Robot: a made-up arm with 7 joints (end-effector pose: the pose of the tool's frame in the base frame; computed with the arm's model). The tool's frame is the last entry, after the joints. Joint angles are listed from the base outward.
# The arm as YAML. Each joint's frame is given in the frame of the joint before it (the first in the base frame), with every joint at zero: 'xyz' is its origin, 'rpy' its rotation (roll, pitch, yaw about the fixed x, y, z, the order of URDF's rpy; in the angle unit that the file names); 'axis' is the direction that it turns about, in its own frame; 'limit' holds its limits. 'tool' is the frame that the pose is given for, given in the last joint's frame.
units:
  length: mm
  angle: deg
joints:
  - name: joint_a
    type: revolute
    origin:
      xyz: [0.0, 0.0, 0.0]
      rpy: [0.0, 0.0, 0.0]
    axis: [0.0, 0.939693, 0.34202]
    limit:
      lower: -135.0
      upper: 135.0
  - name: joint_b
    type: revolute
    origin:
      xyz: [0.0, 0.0, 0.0]
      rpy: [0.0, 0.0, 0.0]
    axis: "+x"
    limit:
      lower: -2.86
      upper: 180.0
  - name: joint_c
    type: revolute
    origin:
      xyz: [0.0, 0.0, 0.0]
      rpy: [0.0, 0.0, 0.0]
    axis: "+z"
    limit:
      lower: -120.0
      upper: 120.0
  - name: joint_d
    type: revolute
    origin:
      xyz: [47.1, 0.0, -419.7]
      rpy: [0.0, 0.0, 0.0]
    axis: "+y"
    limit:
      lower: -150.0
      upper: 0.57
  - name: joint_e
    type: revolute
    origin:
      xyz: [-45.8, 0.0, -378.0]
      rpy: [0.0, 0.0, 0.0]
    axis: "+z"
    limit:
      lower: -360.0
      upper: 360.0
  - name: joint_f
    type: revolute
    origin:
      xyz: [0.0, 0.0, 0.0]
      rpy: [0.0, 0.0, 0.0]
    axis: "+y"
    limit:
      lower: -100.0
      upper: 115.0
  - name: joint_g
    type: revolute
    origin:
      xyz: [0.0, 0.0, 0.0]
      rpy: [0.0, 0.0, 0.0]
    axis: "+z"
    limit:
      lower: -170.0
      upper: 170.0
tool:
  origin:
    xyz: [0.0, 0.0, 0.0]
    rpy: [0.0, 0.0, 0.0]
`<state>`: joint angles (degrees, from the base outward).
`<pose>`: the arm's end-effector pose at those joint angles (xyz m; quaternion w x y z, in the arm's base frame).
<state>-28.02 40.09 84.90 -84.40 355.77 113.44 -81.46</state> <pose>0.1871 0.6234 -0.0629 0.9785 0.0903 -0.1855 -0.0054</pose>
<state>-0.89 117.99 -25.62 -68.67 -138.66 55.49 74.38</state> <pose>0.3461 0.6055 0.1405 0.1739 -0.6912 0.1223 0.6906</pose>
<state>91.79 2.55 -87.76 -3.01 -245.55 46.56 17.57</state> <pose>-0.7561 -0.2521 -0.0675 0.2416 0.1110 0.8403 0.4725</pose>
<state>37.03 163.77 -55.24 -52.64 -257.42 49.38 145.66</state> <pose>0.3850 0.5088 0.4062 0.0569 0.3848 -0.6731 0.6290</pose>
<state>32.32 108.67 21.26 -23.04 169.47 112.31 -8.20</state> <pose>0.1403 0.7544 0.2270 0.8199 -0.4299 -0.2478 0.2856</pose>
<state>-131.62 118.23 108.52 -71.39 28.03 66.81 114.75</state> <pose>-0.2541 0.6271 -0.1887 0.5309 0.8019 0.1327 0.2397</pose>
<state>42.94 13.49 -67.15 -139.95 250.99 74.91 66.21</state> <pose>0.0075 -0.2363 -0.2748 0.7300 0.2287 -0.6228 0.1640</pose>
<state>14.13 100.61 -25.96 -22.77 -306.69 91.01 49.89</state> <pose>0.0846 0.7941 0.0540 0.3755 0.6020 0.1676 0.6845</pose>
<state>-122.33 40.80 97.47 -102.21 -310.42 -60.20 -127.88</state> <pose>0.2066 0.4773 0.2430 0.1375 0.1399 -0.1656 0.9665</pose>
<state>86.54 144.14 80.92 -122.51 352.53 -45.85 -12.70</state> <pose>0.4652 0.0066 -0.0334 0.2137 0.0990 0.5146 0.8245</pose>
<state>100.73 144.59 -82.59 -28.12 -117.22 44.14 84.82</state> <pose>0.2794 0.7235 0.1812 0.1567 0.2737 -0.4889 0.8133</pose>
